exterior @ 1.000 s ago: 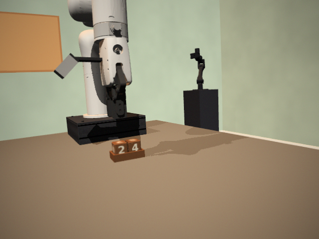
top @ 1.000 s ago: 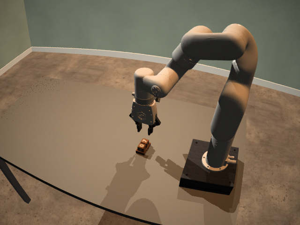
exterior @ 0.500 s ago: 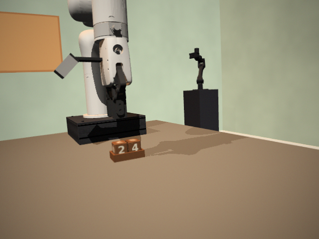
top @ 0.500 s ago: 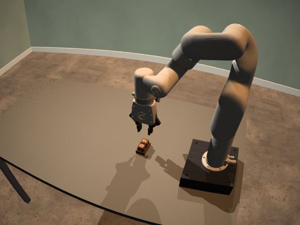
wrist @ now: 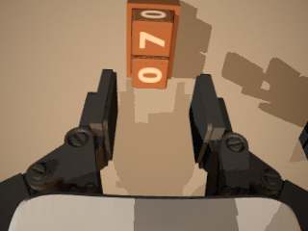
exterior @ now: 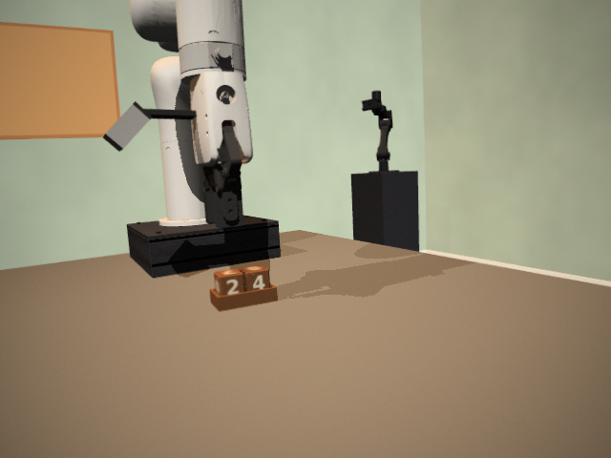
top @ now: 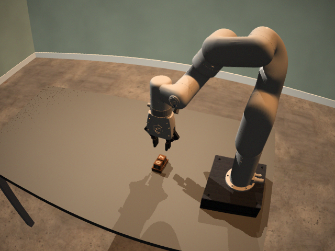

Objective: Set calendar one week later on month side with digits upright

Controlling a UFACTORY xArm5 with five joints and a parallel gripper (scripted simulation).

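The brown tray is 11 cm below my hand and 2 cm to the left of it.
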